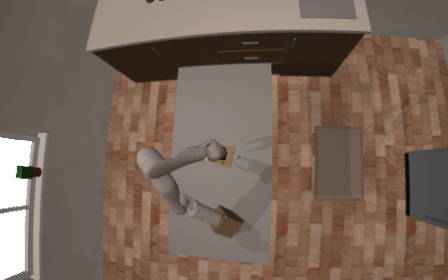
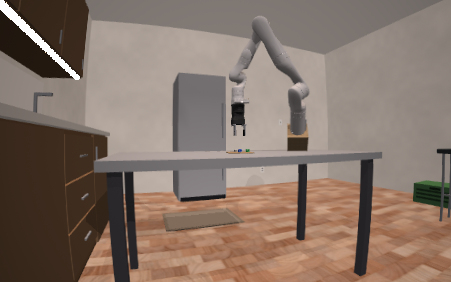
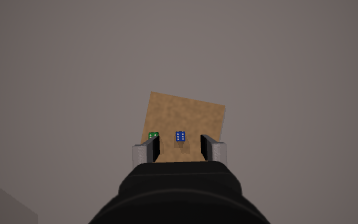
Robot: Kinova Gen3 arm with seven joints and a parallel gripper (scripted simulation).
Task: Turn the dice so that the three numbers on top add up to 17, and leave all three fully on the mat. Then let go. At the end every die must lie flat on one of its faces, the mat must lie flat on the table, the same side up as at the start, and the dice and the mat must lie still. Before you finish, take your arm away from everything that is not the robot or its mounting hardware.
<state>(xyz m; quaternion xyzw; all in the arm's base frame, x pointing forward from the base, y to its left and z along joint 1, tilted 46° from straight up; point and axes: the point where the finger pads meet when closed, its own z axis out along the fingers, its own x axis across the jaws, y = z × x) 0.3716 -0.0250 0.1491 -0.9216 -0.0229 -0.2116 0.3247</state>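
Now: the white die 10 mm ahead of my hand, 90 mm to the right of it and 110 mm below it. Also, from my hand: tan mat (110 mm below); blue die (100 mm below); green die (50 mm behind, 10 mm to the right, 100 mm below).
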